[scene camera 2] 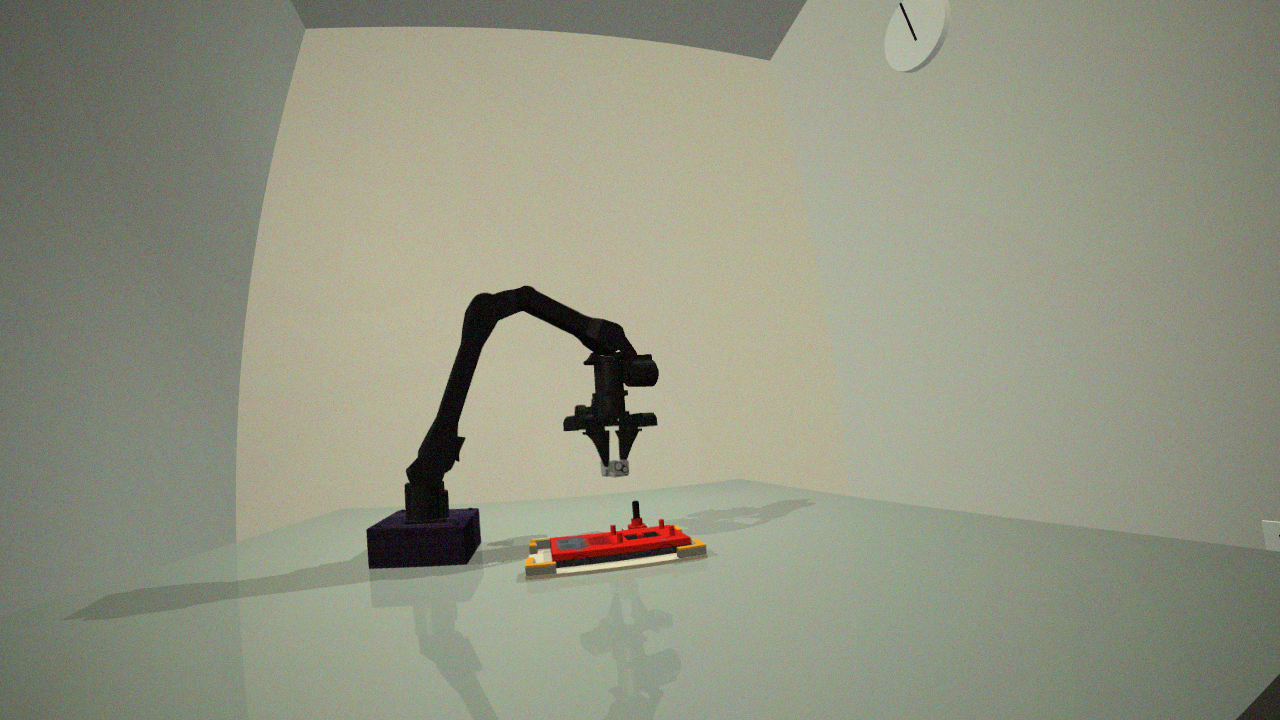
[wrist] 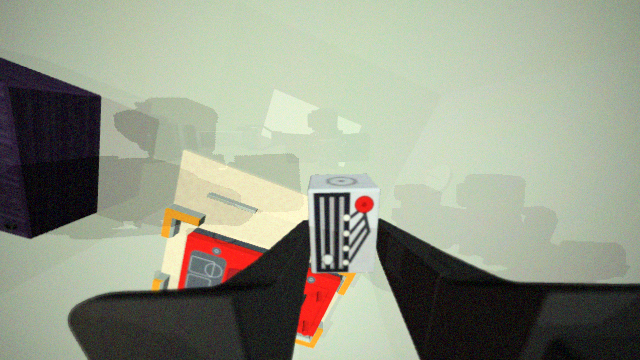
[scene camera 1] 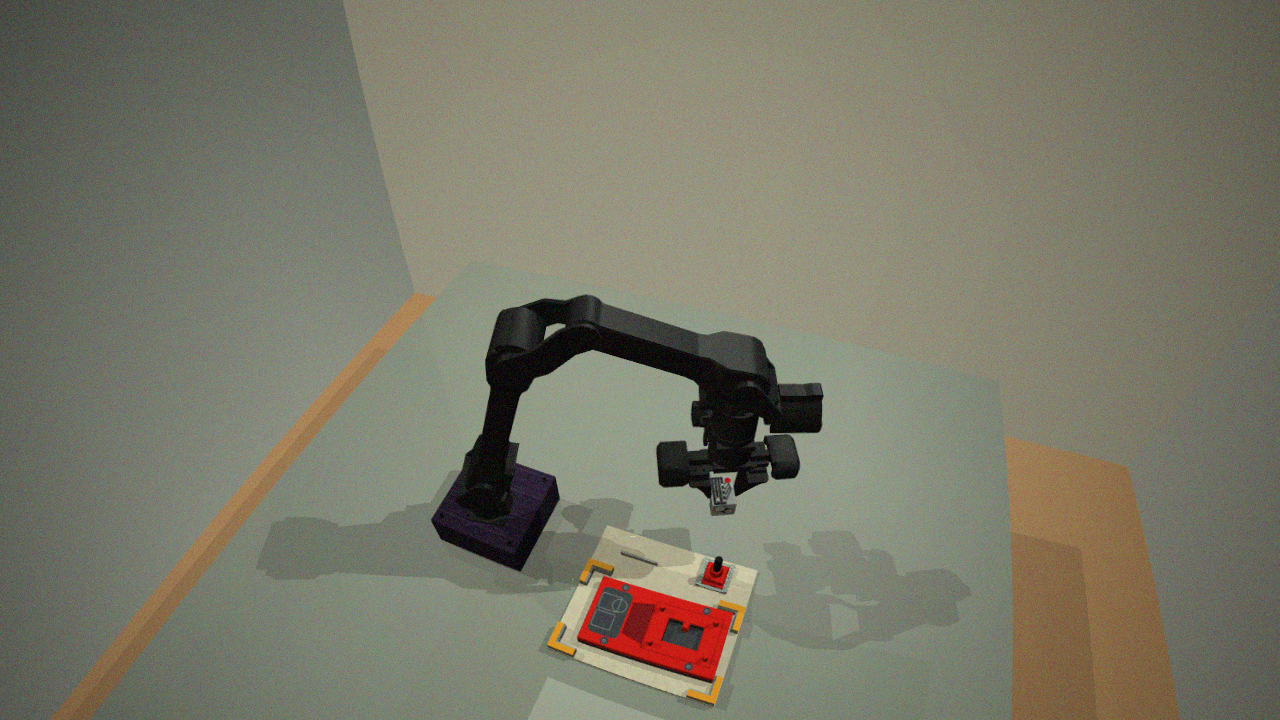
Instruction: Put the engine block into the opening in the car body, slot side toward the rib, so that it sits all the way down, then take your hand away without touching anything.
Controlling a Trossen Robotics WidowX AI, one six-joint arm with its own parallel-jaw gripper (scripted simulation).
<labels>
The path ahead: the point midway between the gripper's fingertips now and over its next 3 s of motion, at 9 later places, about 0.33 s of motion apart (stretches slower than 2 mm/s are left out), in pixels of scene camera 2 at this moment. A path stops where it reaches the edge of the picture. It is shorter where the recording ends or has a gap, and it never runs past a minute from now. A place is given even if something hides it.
The gripper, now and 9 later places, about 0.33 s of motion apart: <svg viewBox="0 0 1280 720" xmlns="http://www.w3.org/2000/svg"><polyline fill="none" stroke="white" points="614,465 621,471 627,477 632,483 636,490 638,499 639,506 638,509 638,509 638,510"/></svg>
</labels>
